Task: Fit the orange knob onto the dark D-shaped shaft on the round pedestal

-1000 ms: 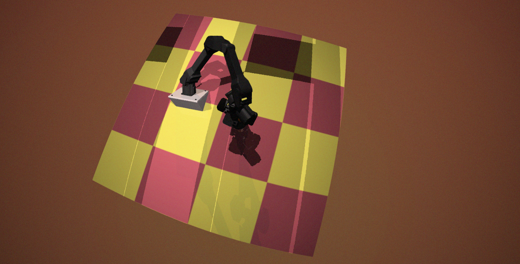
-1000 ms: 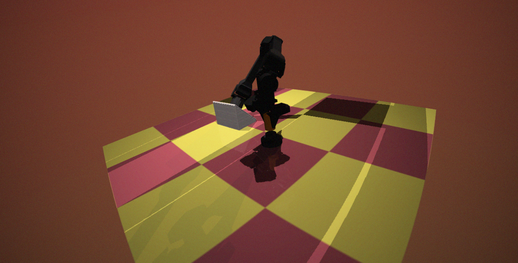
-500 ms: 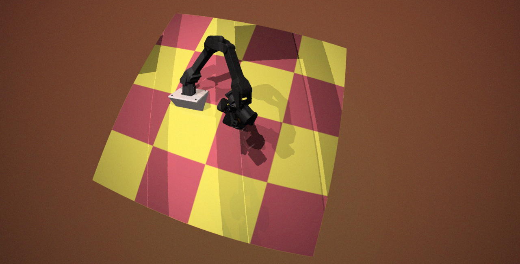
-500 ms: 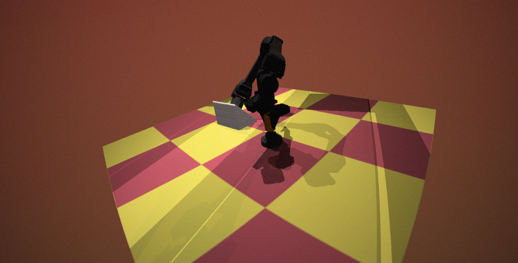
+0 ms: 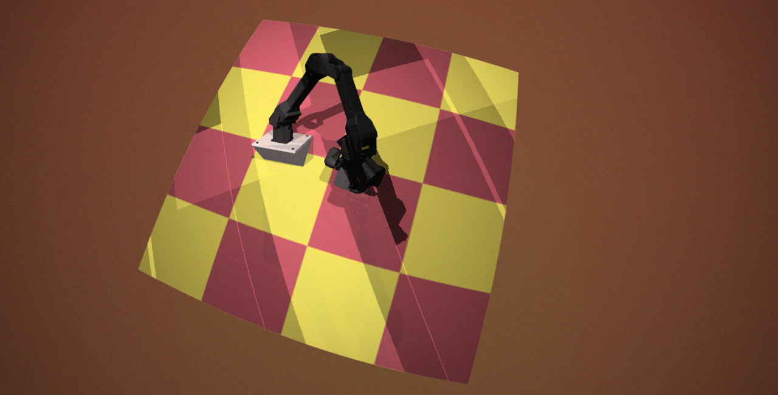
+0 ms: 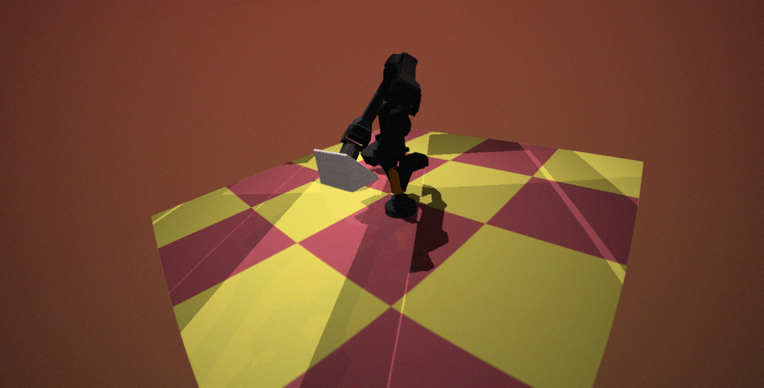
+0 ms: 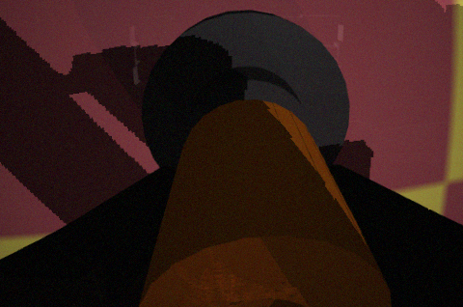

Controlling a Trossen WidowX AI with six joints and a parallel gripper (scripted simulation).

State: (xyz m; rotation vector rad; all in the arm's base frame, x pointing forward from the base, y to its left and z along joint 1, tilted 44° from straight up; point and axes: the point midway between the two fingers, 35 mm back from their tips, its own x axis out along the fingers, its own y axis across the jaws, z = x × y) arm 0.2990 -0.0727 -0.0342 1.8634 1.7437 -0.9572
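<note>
Now: the orange knob 20 mm above my gripper tip. Round my gripper tip: round dark pedestal 40 mm below.
</note>
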